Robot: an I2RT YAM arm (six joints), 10 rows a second.
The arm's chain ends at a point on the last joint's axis. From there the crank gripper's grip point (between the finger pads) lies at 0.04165 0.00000 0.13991 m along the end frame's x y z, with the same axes.
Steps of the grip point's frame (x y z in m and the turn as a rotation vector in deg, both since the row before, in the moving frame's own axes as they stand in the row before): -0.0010 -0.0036 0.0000 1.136 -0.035 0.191; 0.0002 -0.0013 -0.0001 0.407 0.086 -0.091; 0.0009 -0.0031 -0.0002 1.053 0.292 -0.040; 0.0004 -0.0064 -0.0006 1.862 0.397 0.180; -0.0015 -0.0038 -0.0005 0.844 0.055 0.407; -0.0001 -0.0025 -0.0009 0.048 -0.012 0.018; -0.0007 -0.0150 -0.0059 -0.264 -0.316 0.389
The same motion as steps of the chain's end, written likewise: -0.0009 -0.0010 0.0000 1.136 -0.035 0.191; 0.0000 -0.0002 0.0000 0.407 0.086 -0.091; 0.0002 -0.0005 0.0000 1.053 0.292 -0.040; -0.0006 -0.0020 -0.0002 1.862 0.397 0.180; -0.0016 -0.0020 -0.0004 0.844 0.055 0.407; -0.0001 -0.0024 -0.0009 0.048 -0.012 0.018; 0.0001 -0.0159 -0.0061 -0.264 -0.316 0.389
